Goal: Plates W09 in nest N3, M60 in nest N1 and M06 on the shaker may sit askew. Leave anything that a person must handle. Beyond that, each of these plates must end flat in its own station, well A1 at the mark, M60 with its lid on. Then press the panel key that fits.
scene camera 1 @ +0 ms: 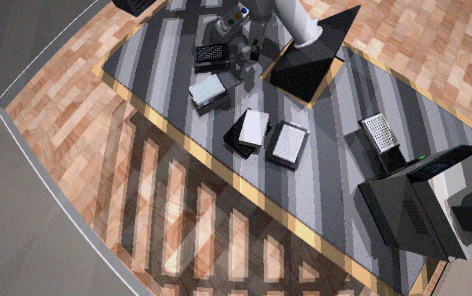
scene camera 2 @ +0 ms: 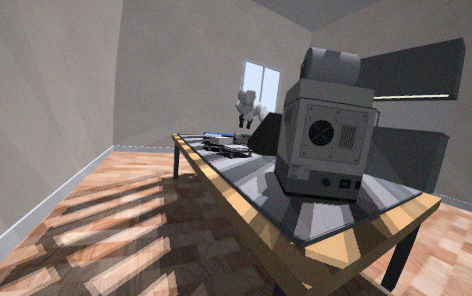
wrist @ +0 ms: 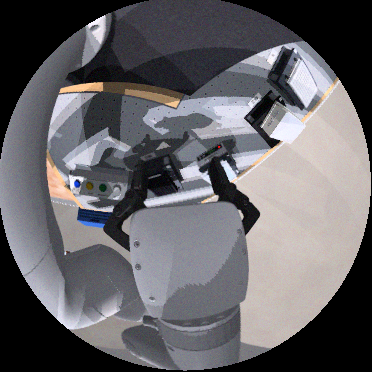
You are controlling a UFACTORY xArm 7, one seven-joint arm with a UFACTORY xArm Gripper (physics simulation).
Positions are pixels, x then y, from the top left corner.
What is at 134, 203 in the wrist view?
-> My gripper.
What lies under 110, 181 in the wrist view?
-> A button box.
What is my gripper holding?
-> Nothing.
